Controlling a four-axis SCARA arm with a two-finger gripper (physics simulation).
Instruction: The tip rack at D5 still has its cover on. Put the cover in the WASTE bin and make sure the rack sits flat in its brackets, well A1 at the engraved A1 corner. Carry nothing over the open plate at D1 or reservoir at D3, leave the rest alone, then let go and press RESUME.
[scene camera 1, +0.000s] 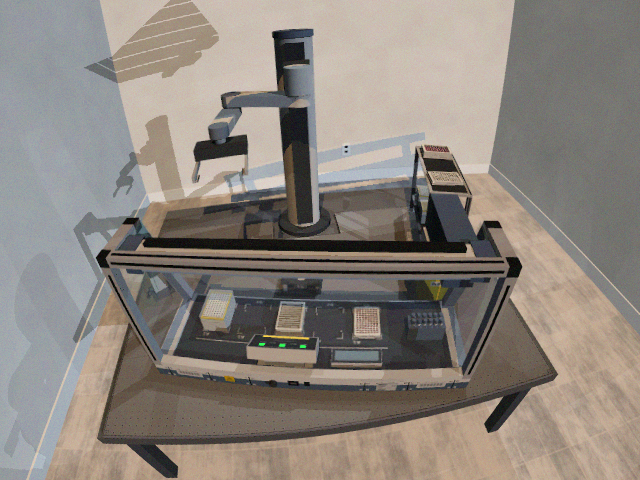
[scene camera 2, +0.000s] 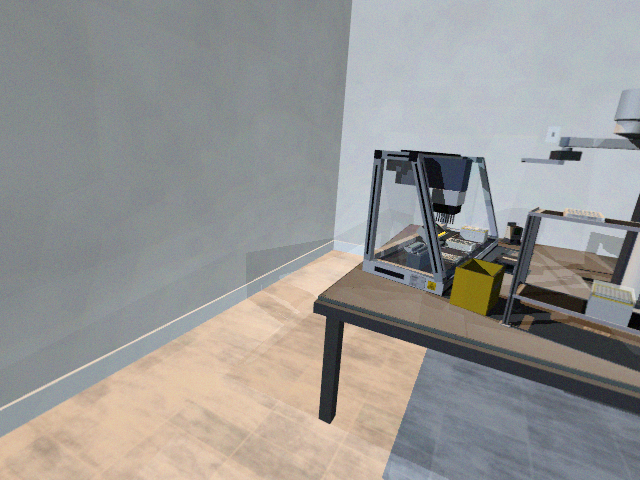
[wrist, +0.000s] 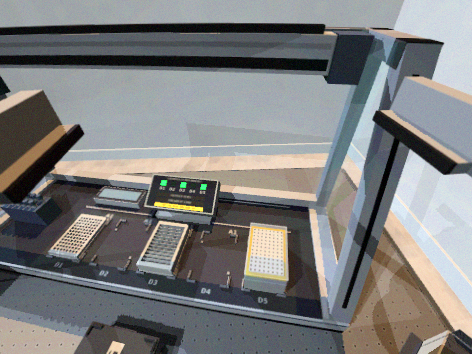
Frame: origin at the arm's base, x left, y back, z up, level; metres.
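Seen in the pictures: gripper, fingertip midpoint: (scene camera 1: 219, 176) (scene camera 2: 523, 160) (wrist: 233, 104); arm's base, link origin: (scene camera 1: 304, 221).
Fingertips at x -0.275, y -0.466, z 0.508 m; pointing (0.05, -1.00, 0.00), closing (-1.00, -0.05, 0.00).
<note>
Offsets run from my fingertips to a thing's top centre. "spot": to the spot under its first point.
The tip rack (scene camera 1: 217, 311) (scene camera 2: 474, 235) (wrist: 267, 255) stands at D5, with a clear cover around its yellow-edged top. The engraved A1 shows near its far left corner in the wrist view. My gripper (scene camera 1: 220, 176) (wrist: 233, 104) is open and empty, high behind the enclosure and apart from the rack. The open plate (scene camera 1: 367, 322) (wrist: 80, 236) is at D1 and the slatted reservoir @[dx +0.170, dy -0.202, dz -0.418 m] (scene camera 1: 290, 317) (wrist: 164, 248) at D3. The yellow bin @[dx +0.724, dy -0.101, dz -0.360 m] (scene camera 1: 436, 289) (scene camera 2: 474, 289) stands outside the enclosure. The screen (scene camera 1: 282, 349) (wrist: 182, 192) shows green marks and a yellow bar; its small text is unreadable.
The enclosure's top beam (scene camera 1: 305, 264) (wrist: 165, 47) and side posts frame the deck. A dark blue block (scene camera 1: 424, 326) (wrist: 31, 212) stands beyond D1. A shelf unit (scene camera 1: 469, 202) (scene camera 2: 518, 258) carries labware beside the bin. A dark device @[spot: dx +0.218, dy -0.009, dz -0.446 m] (wrist: 120, 342) lies on the near bench.
</note>
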